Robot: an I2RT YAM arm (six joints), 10 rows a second.
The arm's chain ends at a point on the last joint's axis. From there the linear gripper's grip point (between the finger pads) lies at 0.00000 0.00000 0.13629 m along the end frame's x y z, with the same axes.
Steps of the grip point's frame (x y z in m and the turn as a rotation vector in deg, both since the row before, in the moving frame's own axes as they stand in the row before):
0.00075 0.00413 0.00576 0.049 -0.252 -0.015
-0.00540 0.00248 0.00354 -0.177 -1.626 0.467
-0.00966 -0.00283 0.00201 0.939 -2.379 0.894
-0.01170 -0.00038 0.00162 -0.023 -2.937 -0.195
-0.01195 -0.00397 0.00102 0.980 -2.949 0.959
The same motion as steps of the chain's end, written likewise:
0.00135 0.00425 0.00576 0.049 -0.252 -0.015
-0.00153 0.00207 0.00360 -0.177 -1.626 0.467
-0.00402 -0.00055 0.00215 0.939 -2.379 0.894
-0.00472 -0.00045 0.00180 -0.023 -2.937 -0.195
-0.00496 -0.00158 0.00122 0.980 -2.949 0.959

